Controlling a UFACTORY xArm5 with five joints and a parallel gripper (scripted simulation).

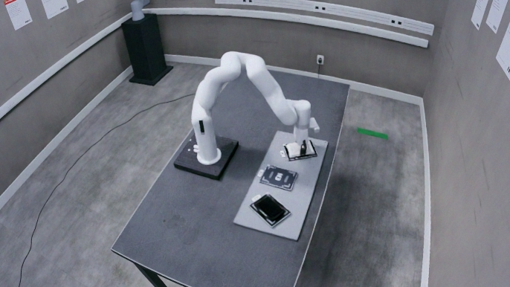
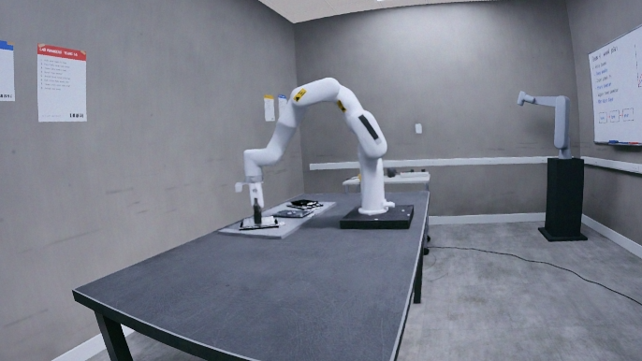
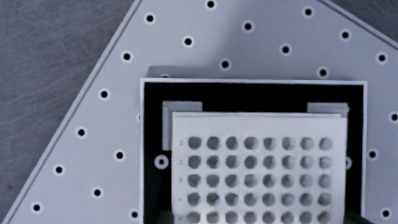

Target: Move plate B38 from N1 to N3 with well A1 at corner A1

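The white plate lies 1 cm below my hand. Round my hand: dark-framed nest (2 cm below); then black plate (2 cm behind, 41 cm to the right, 1 cm below).
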